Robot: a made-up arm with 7 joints. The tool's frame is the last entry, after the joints.
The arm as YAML. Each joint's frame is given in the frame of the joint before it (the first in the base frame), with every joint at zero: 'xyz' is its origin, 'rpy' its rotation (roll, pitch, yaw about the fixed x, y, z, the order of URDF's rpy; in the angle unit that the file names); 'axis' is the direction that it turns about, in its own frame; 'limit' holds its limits. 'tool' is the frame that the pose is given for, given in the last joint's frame.
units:
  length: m
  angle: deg
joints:
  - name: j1
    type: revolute
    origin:
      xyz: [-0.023, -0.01, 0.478]
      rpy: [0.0, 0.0, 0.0]
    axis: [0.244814, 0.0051, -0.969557]
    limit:
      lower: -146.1
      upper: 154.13
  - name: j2
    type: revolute
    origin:
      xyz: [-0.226, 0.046, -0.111]
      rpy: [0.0, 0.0, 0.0]
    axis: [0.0, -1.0, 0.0]
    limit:
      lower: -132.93
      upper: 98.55
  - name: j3
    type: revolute
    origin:
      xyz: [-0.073, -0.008, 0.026]
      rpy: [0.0, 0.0, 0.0]
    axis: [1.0, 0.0, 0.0]
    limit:
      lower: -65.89
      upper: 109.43
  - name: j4
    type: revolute
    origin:
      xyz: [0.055, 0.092, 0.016]
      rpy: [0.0, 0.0, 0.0]
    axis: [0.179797, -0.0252, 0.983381]
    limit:
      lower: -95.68
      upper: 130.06
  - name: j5
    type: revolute
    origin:
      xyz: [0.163, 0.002, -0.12]
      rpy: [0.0, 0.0, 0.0]
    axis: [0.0, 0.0, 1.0]
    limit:
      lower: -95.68
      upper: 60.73
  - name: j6
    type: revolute
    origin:
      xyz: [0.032, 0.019, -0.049]
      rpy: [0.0, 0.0, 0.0]
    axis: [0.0, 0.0, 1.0]
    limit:
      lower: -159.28
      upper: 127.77
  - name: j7
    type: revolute
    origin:
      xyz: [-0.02, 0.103, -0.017]
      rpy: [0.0, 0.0, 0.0]
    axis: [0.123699, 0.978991, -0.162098]
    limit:
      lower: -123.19
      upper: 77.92
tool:
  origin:
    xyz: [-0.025, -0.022, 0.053]
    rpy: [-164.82, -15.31, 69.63]
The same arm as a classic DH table. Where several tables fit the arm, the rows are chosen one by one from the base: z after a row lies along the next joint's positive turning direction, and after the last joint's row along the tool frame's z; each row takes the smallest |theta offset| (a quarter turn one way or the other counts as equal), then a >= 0, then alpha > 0; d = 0 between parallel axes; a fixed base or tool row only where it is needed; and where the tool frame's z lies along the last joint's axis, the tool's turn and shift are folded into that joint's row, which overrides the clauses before.
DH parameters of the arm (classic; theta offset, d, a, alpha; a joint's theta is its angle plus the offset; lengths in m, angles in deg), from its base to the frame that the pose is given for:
base (fixed): -88.81 0.3861 0.0095 -165.83
j1: -88.84 -0.0425 -0.2463 -90.29
j2: 75.83 -0.0377 0.0260 90.00
j3: -88.53 -0.0205 0.0924 -79.64
j4: -8.11 0.9014 0.0246 -10.46
j5: -51.32 0.0000 0.0372 0.00
j6: -37.90 -1.0425 -0.0328 -99.33
j7: 12.77 0.0893 -0.0322 -62.96
tool (fixed): -82.93 -0.0474 0.0000 0.00
Joint limits (deg, base to tool): -146.10..154.13 -132.93..98.55 -65.89..109.43 -95.68..130.06 -95.68..60.73 -159.28..127.77 -123.19..77.92

